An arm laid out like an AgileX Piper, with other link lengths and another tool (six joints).
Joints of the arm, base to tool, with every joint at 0 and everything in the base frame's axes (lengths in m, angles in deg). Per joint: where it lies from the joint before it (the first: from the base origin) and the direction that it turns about. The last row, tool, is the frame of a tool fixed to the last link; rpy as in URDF.
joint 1: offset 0 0 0.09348 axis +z
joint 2: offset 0 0 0 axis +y
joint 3: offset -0.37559 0 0.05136 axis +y
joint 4: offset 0.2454 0 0.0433 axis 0.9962 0 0.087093
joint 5: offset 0 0 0 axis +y
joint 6: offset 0.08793 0 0.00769 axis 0.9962 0 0.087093
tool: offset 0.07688 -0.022 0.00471 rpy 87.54 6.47 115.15
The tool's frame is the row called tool.
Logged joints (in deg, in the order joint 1, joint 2, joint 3, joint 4, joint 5, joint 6), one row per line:
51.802 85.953 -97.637 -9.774 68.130 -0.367
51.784 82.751 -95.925 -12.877 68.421 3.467
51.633 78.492 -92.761 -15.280 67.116 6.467
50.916 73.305 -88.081 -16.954 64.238 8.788
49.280 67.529 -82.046 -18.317 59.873 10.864
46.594 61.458 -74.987 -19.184 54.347 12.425
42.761 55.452 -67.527 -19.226 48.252 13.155
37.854 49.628 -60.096 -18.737 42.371 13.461
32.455 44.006 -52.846 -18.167 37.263 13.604
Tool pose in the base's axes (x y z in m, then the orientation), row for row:
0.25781 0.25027 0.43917 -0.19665 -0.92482 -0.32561 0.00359
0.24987 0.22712 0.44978 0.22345 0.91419 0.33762 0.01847
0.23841 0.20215 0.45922 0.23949 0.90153 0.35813 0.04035
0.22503 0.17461 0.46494 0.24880 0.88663 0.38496 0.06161
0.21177 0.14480 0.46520 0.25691 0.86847 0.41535 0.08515
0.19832 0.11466 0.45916 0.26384 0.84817 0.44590 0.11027
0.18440 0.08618 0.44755 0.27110 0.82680 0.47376 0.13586
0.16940 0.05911 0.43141 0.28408 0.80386 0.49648 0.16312
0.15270 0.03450 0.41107 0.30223 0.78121 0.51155 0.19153
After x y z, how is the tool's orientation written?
As a quaternion, x y z w.
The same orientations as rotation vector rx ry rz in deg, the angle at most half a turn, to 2 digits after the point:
-35.32 -166.09 -58.48
39.75 162.65 60.07
42.03 158.23 62.86
43.11 153.62 66.70
43.89 148.38 70.96
44.42 142.80 75.07
44.98 137.18 78.61
46.42 131.36 81.13
48.63 125.69 82.31

